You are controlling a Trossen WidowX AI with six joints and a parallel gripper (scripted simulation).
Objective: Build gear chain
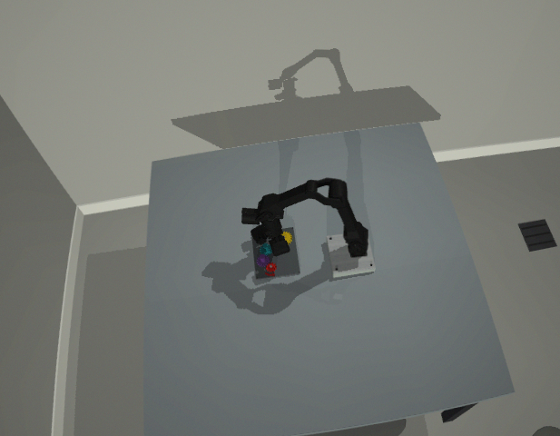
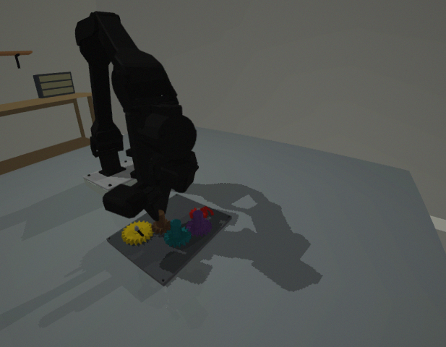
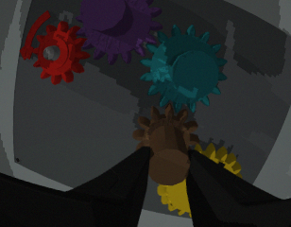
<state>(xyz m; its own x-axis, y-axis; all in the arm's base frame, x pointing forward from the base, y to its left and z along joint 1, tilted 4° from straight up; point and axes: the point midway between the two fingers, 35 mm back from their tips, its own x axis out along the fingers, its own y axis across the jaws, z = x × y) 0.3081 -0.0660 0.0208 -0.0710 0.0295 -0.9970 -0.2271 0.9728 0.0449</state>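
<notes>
The brown gear lies 10 mm below my gripper tip. The rest, counted from my gripper tip: teal gear 40 mm ahead, 20 mm below; yellow gear 30 mm behind, 40 mm to the right, 30 mm below; purple gear 60 mm ahead, 50 mm to the left, 20 mm below.
</notes>
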